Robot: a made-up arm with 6 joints. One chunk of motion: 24 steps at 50 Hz.
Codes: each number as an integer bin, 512 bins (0 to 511) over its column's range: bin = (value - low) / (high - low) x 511, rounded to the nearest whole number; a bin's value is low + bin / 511 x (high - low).
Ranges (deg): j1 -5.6..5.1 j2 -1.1..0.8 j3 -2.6..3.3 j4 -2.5..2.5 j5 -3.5..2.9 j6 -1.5..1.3
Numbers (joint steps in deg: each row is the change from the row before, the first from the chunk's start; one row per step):
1: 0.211 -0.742 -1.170 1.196 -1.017 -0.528
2: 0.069 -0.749 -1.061 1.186 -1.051 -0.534
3: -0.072 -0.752 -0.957 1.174 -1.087 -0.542
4: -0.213 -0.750 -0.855 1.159 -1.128 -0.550
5: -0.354 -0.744 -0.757 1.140 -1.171 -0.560
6: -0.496 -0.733 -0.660 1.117 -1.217 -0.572
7: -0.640 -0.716 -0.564 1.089 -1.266 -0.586
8: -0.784 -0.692 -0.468 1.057 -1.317 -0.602
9: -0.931 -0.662 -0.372 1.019 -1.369 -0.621
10: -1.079 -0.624 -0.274 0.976 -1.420 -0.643
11: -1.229 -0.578 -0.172 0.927 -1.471 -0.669
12: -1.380 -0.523 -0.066 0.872 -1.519 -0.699
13: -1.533 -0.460 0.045 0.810 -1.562 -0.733
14: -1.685 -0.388 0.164 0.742 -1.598 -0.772
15: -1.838 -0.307 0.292 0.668 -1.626 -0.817
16: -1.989 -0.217 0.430 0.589 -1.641 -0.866
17: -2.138 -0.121 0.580 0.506 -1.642 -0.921
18: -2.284 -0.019 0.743 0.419 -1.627 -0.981
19: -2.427 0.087 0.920 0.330 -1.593 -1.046
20: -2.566 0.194 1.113 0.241 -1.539 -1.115
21: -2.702 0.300 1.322 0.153 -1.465 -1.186
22: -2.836 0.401 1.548 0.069 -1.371 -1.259
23: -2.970 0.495 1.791 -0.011 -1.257 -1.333
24: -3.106 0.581 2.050 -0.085 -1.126 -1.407
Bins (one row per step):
1: 278 96 124 378 198 177
2: 271 94 133 377 196 176
3: 264 94 142 375 193 175
4: 257 94 151 374 189 173
5: 251 96 160 372 186 172
6: 244 99 168 370 182 169
7: 237 103 176 367 178 167
8: 230 110 185 364 174 164
9: 223 118 193 360 170 160
10: 216 128 201 355 166 156
11: 209 140 210 350 162 152
12: 202 155 219 345 158 146
13: 194 172 229 338 155 140
14: 187 191 239 331 152 133
15: 180 213 250 324 150 125
16: 172 237 262 316 148 116
17: 165 263 275 307 148 106
18: 158 291 290 298 150 95
19: 152 319 305 289 152 83
20: 145 348 322 280 157 70
21: 138 377 340 271 162 57
22: 132 404 359 263 170 44
23: 126 429 380 254 179 30
24: 119 452 403 247 190 17

